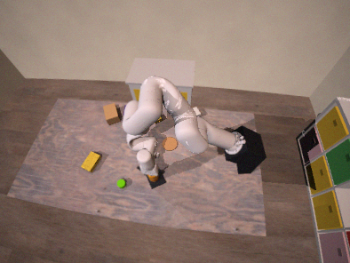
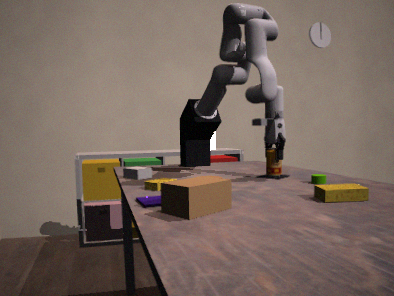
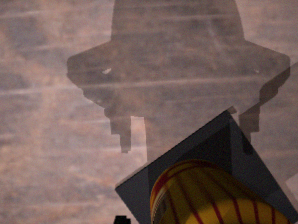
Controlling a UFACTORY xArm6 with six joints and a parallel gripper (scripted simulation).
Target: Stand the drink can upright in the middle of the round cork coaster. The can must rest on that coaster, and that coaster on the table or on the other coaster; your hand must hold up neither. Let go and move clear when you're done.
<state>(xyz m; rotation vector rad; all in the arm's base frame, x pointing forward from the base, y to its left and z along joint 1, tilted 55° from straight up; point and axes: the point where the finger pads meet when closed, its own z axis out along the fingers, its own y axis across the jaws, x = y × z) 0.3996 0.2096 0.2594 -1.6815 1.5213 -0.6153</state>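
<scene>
The drink can is 20 mm below my hand. From my hand the other things lie so: black coaster (80 mm below, 20 mm behind); green cylinder (170 mm ahead, 140 mm to the left, 70 mm below); round cork coaster (270 mm to the right, 80 mm below, 20 mm ahead).
</scene>
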